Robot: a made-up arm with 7 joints. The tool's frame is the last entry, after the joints.
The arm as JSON. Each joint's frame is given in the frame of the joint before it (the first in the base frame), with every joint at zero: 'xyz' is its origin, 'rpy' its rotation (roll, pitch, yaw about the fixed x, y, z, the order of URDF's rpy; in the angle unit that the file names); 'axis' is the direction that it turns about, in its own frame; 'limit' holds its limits. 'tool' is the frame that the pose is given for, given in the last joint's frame.
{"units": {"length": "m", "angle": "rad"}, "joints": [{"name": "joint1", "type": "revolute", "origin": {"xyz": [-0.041, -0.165, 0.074], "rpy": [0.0, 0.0, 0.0]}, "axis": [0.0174, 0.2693, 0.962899], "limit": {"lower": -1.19, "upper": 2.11}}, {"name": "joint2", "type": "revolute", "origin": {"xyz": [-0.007, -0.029, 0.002], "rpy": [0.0, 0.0, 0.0]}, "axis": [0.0, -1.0, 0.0], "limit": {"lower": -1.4, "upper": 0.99}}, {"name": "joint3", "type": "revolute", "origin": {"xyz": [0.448, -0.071, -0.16], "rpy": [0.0, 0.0, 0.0]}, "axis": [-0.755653, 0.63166, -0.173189], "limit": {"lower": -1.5, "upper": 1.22}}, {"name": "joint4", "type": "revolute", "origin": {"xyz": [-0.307, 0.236, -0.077], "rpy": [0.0, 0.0, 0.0]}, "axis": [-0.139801, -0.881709, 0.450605], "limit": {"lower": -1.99, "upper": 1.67}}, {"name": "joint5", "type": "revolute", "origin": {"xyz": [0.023, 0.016, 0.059], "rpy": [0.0, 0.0, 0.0]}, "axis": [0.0, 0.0, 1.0], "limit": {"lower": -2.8, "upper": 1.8}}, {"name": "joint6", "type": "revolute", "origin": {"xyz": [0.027, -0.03, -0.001], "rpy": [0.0, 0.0, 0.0]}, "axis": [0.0, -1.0, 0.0], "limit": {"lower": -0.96, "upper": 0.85}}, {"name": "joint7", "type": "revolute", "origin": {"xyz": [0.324, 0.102, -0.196], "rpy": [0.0, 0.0, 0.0]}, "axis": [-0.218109, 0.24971, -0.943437], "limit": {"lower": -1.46, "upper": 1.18}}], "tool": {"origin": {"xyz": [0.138, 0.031, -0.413], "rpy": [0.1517, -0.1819, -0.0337]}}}
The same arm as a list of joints. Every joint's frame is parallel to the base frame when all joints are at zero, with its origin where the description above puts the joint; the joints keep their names.
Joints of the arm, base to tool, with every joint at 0 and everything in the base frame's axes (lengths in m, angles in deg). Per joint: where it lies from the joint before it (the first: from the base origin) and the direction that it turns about. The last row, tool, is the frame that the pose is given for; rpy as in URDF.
joint1: offset -0.0410 -0.1650 0.0740 axis 0.0174 0.2693 0.962899
joint2: offset -0.0070 -0.0290 0.0020 axis 0 -1 0
joint3: offset 0.4480 -0.0710 -0.1600 axis -0.755653 0.63166 -0.173189
joint4: offset -0.3070 0.2360 -0.0770 axis -0.139801 -0.881709 0.450605
joint5: offset 0.0230 0.0160 0.0590 axis 0 0 1
joint6: offset 0.0270 -0.0300 -0.0010 axis 0 -1 0
joint7: offset 0.3240 0.1020 -0.1960 axis -0.218109 0.24971 -0.943437
tool: offset 0.1380 0.0310 -0.4130 rpy 8.69 -10.42 -1.93
Joint limits (deg, base to tool): -68.18..120.89 -80.21..56.72 -85.94..69.90 -114.02..95.68 -160.43..103.13 -55.00..48.70 -83.65..67.61

